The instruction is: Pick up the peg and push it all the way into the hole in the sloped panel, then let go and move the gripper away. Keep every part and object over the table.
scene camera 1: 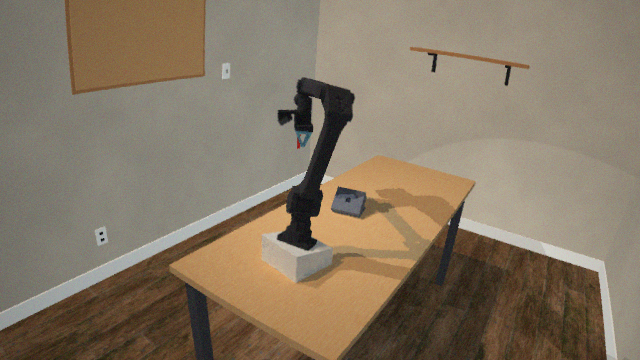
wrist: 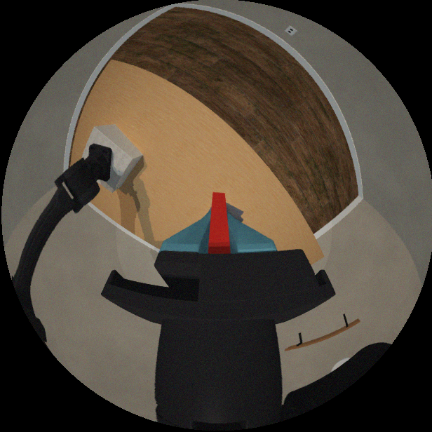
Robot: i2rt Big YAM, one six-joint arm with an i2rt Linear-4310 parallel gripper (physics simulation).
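Where they show: gripper, fingertip midpoint: (scene camera 1: 302, 146); arm's base at its link origin: (scene camera 1: 296, 241).
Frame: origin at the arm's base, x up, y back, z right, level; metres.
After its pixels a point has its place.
Observation:
The red peg (scene camera 1: 299, 143) {x 0.234, y -0.349, z -0.157 m} (wrist: 218, 220) is a slim square bar held between the teal fingertips. My gripper (scene camera 1: 302, 140) {x 0.219, y -0.361, z -0.147 m} (wrist: 217, 214) is shut on it, high above the level of the table, and the peg's end sticks out past the fingertips. The dark grey block with the sloped panel (scene camera 1: 348, 204) {x -0.034, y -0.445, z 0.052 m} (wrist: 235, 212) stands on the table, and a dark hole shows in its face in the scene view. The peg is well apart from the panel. In the wrist view the block is mostly hidden behind the peg and a finger.
The wooden table (scene camera 1: 240, 265) {x -0.086, y 0.111, z -0.160 m} (wrist: 165, 120) carries the pale base block (scene camera 1: 282, 260) {x -0.031, y 0.085, z -0.012 m} (wrist: 112, 145) under the arm. The arm's shadow falls across the table near the grey block. A wall shelf (scene camera 1: 470, 57) (wrist: 325, 338) hangs beyond the table.

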